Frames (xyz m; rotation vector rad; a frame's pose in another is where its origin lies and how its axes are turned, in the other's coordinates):
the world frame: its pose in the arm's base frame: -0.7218 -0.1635 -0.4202 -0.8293 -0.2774 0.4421
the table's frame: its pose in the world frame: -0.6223 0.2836 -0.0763 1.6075 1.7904 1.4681
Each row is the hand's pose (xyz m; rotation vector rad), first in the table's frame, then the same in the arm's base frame.
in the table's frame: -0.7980 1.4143 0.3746 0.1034 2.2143 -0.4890
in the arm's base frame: -0.2528 0.2983 0.3897 0.7829 -1.6969 -0.5527
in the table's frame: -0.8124 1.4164 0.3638 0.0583 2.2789 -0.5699
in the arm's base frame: -0.2508 0.2869 0.4036 0.8797 -1.6280 -0.5439
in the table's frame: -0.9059 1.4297 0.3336 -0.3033 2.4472 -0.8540
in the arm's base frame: -0.2085 0.2278 0.4711 1.2513 -1.3454 -0.6596
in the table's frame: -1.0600 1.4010 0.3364 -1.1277 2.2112 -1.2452
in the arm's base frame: -0.1097 0.1151 0.5171 1.8315 -1.0187 -1.0975
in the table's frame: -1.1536 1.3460 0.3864 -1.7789 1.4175 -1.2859
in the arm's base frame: -0.0215 0.0387 0.4913 2.2231 -0.9268 -1.8285
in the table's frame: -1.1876 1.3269 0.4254 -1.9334 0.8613 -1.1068
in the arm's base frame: 0.0259 0.0194 0.4707 -1.8566 0.8428 1.9865
